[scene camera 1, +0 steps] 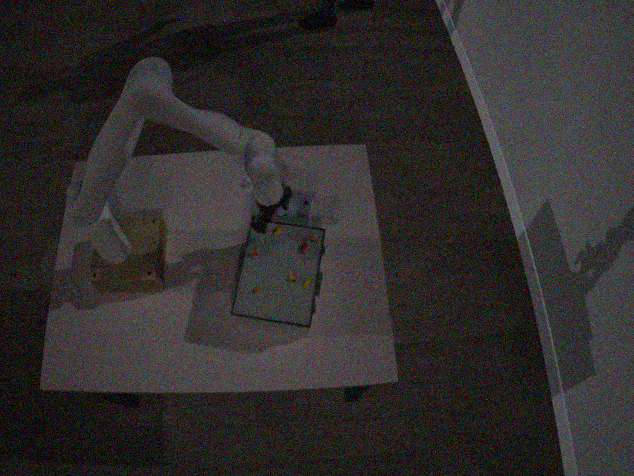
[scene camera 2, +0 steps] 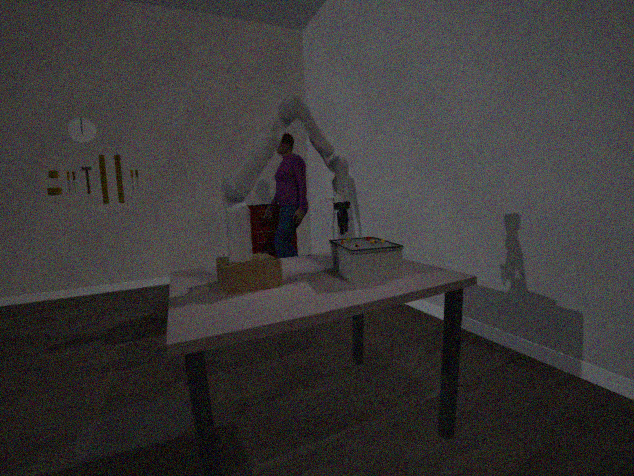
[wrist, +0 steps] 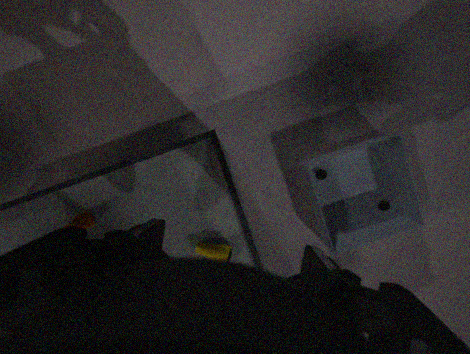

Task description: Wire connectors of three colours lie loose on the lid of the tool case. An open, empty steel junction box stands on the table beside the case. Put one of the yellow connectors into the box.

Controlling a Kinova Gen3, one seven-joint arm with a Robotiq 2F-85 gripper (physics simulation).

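Places are measured from the arm's base along level axes (x ahead, y left, z up), in metres.
Where they show: gripper, between the fingertips: (scene camera 1: pixel 275 220) (scene camera 2: pixel 344 233) (wrist: pixel 232 247); arm's base, origin of its link: (scene camera 1: pixel 117 250) (scene camera 2: pixel 241 259).
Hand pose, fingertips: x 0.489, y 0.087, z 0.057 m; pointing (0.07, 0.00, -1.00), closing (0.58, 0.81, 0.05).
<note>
Things, the pixels of their top centre, and the offset from my fingertips.
- yellow connector, centre of its top: (wrist: pixel 212 257) (scene camera 1: pixel 277 229) 0.006 m ahead, 0.019 m right, 0.018 m down
- steel junction box, centre of its top: (wrist: pixel 366 196) (scene camera 1: pixel 295 203) 0.054 m ahead, 0.128 m left, 0.122 m down
- orange connector, centre of its top: (wrist: pixel 67 229) (scene camera 1: pixel 254 250) 0.054 m back, 0.093 m right, 0.011 m down
My gripper (scene camera 1: pixel 261 224) (scene camera 2: pixel 343 231) (wrist: pixel 232 247) is open and empty, above the lid's edge on the junction-box side. A yellow connector (scene camera 1: pixel 277 230) (wrist: pixel 213 251) lies on the lid (scene camera 1: pixel 276 307) (scene camera 2: pixel 379 249) (wrist: pixel 160 192) near that edge; in the wrist view it shows between the fingertips, partly hidden by the gripper body. Two more yellow connectors (scene camera 1: pixel 291 277) (scene camera 1: pixel 306 281) lie farther along the lid. The steel junction box (scene camera 1: pixel 299 205) (wrist: pixel 356 172) stands beside the case, open and empty, partly hidden by the arm in scene camera 1.
An orange connector (scene camera 1: pixel 255 253) (wrist: pixel 83 220), two more orange ones (scene camera 1: pixel 256 290) (scene camera 1: pixel 312 238) and a red one (scene camera 1: pixel 304 247) lie on the lid. A wooden block-like box (scene camera 1: pixel 148 235) (scene camera 2: pixel 250 275) stands near the arm's base. A person (scene camera 2: pixel 290 179) stands behind the table.
</note>
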